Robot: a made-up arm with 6 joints.
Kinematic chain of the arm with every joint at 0, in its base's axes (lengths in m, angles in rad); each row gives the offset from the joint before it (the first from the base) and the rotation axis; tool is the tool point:
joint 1: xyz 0 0 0.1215 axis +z
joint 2: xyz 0 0.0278 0 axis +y
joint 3: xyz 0 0 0.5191 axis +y
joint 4: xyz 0 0 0.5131 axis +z
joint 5: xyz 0 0 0 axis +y
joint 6: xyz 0 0 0.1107 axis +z
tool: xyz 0 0 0
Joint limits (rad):
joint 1: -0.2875..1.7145
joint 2: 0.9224..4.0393
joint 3: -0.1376..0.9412
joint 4: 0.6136..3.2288
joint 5: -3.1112..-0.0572
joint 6: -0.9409..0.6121
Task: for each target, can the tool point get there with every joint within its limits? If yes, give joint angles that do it. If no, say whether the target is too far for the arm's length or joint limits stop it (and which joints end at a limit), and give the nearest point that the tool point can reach.
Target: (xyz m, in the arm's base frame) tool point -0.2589 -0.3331 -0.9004
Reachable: yes | joints 0.9079 3.2700 0.4602 2.0271 -0.2932 -0.1841
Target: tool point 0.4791 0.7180 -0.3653
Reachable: yes | joints 1.0077 1.9640 0.0630 2.6351 -1.9605 -0.7613
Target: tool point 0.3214 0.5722 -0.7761
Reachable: yes | joints 1.0794 2.4566 -0.0137 2.5957 -0.7995 -0.2710
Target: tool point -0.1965 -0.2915 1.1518
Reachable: no: joint limits stop it (at a limit: joint 1, joint 2, joint 3, joint 4) | nearest point 0.6506 -0.2250 0.8280 | short by 0.909 m
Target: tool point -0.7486 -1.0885 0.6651
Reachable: no: too far | nearest point -0.5418 -0.7879 0.0298 | short by 0.733 m
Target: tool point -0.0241 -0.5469 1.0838
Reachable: no: joint limits stop it (at a limit: joint 1, joint 2, joint 3) | nearest point 0.6568 -0.2370 0.8332 | short by 0.789 m
